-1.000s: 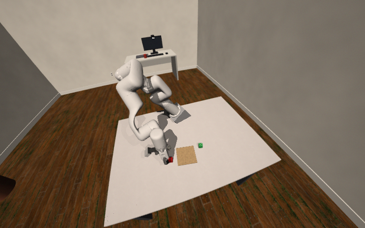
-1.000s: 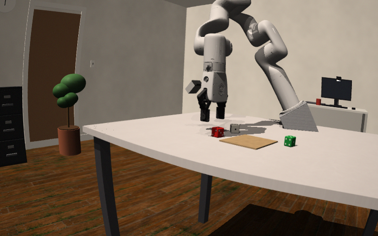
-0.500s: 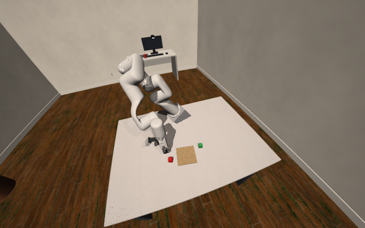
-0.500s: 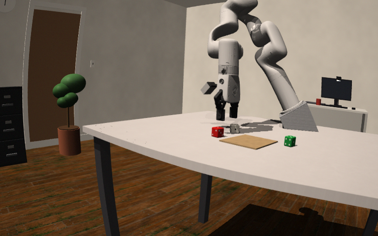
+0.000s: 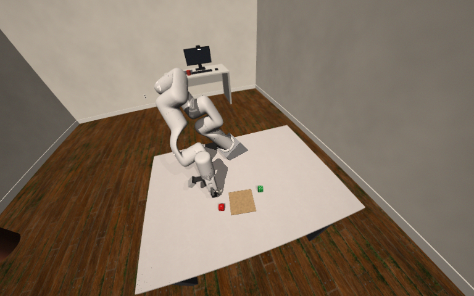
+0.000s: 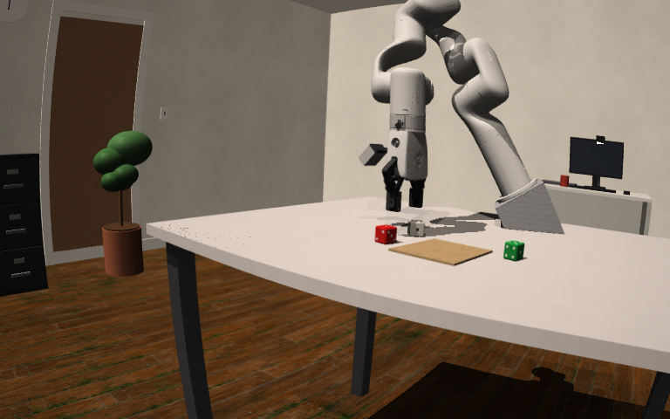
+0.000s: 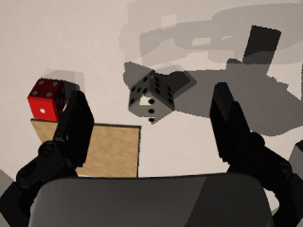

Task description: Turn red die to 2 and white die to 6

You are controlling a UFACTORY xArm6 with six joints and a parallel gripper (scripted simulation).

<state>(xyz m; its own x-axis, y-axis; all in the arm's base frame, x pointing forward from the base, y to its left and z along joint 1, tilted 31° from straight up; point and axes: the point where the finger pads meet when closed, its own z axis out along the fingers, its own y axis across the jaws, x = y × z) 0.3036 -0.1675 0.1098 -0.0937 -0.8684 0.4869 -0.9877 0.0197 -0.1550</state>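
The white die lies 30 mm to the left of my hand and 40 mm below it. Also, from my hand: red die: 100 mm ahead, 10 mm to the left, 40 mm below; green die: 90 mm ahead, 270 mm to the left, 40 mm below; tan mat: 110 mm ahead, 130 mm to the left, 60 mm below.
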